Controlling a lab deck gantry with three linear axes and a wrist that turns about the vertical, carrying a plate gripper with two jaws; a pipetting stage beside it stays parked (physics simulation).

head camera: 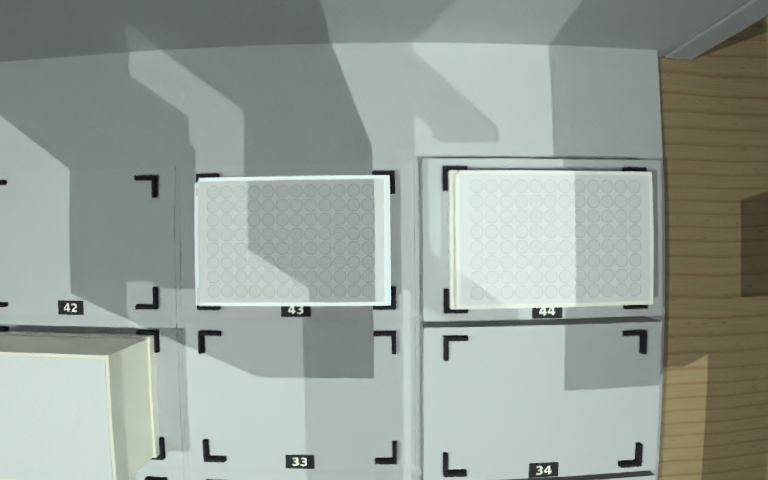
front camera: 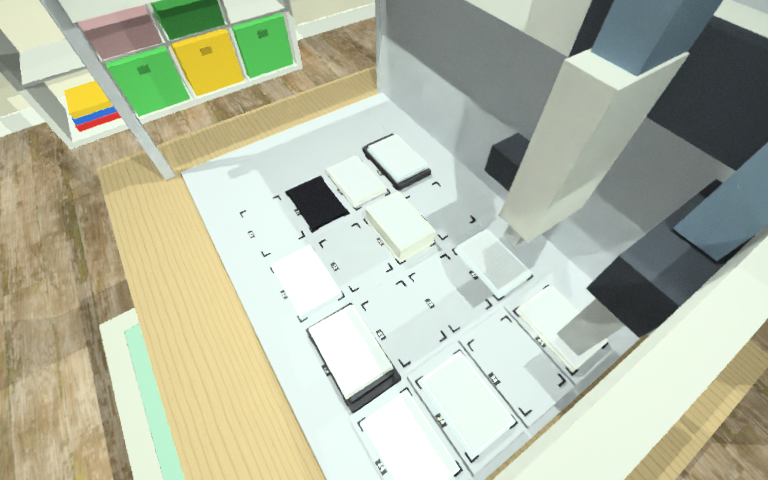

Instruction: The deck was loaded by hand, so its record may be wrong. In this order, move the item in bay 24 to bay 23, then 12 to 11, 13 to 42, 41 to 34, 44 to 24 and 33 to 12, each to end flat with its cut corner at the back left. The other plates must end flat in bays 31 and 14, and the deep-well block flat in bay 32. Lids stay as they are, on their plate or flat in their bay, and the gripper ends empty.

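Pixels of known places: gripper, fingertip midpoint: (front camera: 594, 321); robot's base at its link origin: (front camera: 241, 213).
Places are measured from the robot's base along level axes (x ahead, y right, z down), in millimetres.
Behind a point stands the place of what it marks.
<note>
My gripper (front camera: 517, 235) hangs under the pale box near bay 43; its jaws are hidden. Bay 43 holds a clear plate (front camera: 493, 262) @[y -360, x 397, z -14 mm] (head camera: 294, 240) @[y -364, x 395, z -14 mm]; bay 44 a cream plate (front camera: 560, 325) @[y -359, x 556, z -29 mm] (head camera: 552, 237) @[y -365, x 552, z -29 mm], its right end shaded in the head view. The tall cream deep-well block (front camera: 399, 223) @[y -250, x 237, z -42 mm] (head camera: 53, 416) @[y -260, x 252, z -42 mm] is in bay 32. White plates stand in bay 12 (front camera: 308, 280) @[y -46, x 236, z -17 mm], bay 14 (front camera: 407, 438) @[y -46, x 548, z -29 mm] and bay 24 (front camera: 467, 404) @[y -147, x 562, z -29 mm]. A white-topped plate (front camera: 351, 350) @[y -44, x 398, z -36 mm] sits on a dark base in bay 13, another (front camera: 397, 155) @[y -362, x 70, z -37 mm] in bay 41. Cut corners are unclear.
A flat black item (front camera: 317, 202) @[y -150, x 70, z -8 mm] lies in bay 21 and a cream plate (front camera: 355, 180) @[y -249, x 68, z -17 mm] in bay 31. The dark pipetting stage (front camera: 634, 294) hangs at the right. A dark box (front camera: 505, 161) is by the back wall. Bays 11, 22, 23, 33, 34 and 42 show no item.
</note>
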